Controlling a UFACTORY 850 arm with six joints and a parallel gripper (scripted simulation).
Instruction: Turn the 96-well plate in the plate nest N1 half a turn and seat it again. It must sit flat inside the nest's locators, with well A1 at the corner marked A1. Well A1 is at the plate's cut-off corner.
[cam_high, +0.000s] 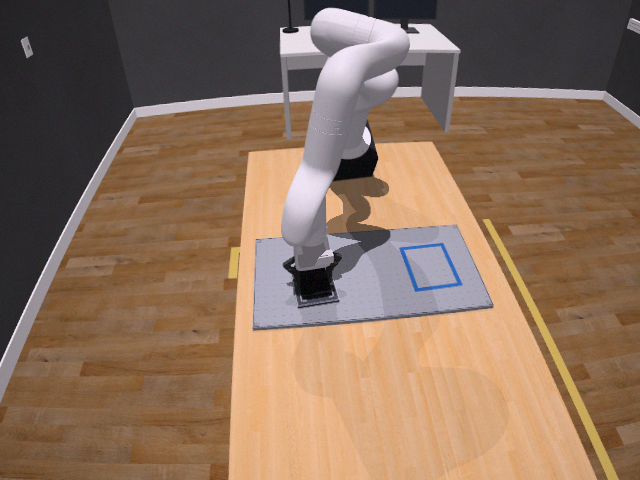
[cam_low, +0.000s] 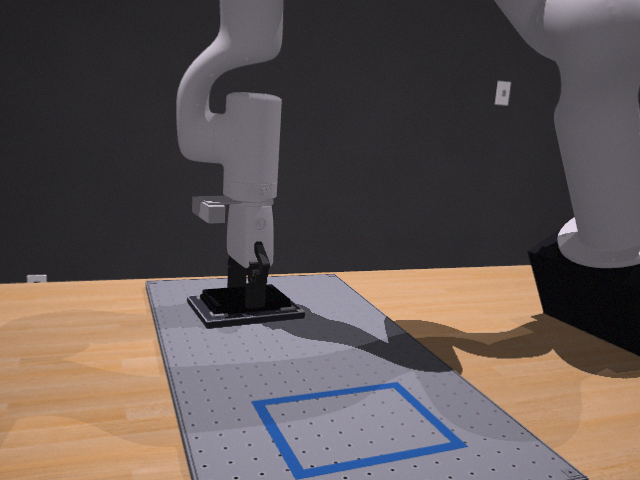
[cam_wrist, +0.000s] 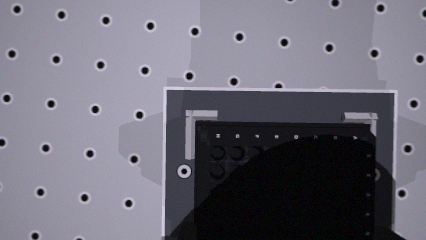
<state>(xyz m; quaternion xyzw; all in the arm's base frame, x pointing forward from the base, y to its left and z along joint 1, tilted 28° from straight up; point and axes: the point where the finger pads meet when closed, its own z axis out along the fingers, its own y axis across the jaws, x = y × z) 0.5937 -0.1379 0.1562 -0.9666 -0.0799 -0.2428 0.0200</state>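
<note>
The plate nest N1 is 30 mm below my hand. From my hand the other things lie so: black 96-well plate: 10 mm below.
</note>
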